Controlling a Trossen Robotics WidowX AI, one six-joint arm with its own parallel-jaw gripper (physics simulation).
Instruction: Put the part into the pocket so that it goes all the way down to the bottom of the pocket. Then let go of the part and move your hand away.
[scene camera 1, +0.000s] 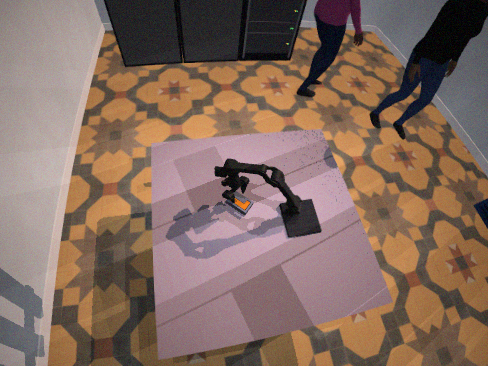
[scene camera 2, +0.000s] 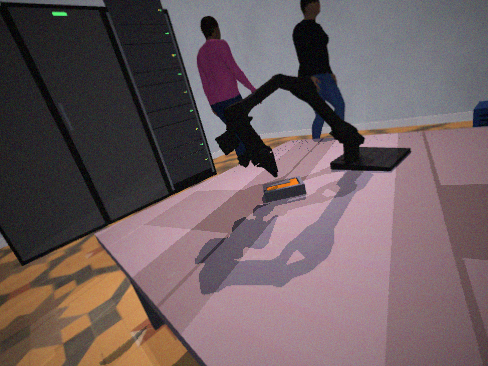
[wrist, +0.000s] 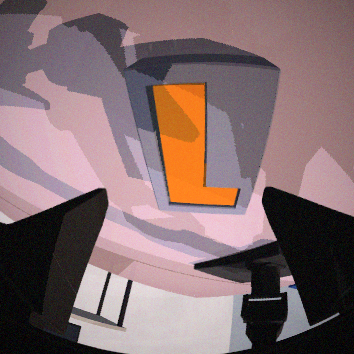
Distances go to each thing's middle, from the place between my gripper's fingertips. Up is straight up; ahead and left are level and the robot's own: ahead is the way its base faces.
Labels:
My hand is 60 mm above the orange L-shaped part (wrist: 180, 107), 10 mm to the right of it and 10 mm past it. Also, from my hand: grey pocket block (wrist: 240, 90): 60 mm below, 10 mm to the left, 10 mm behind.

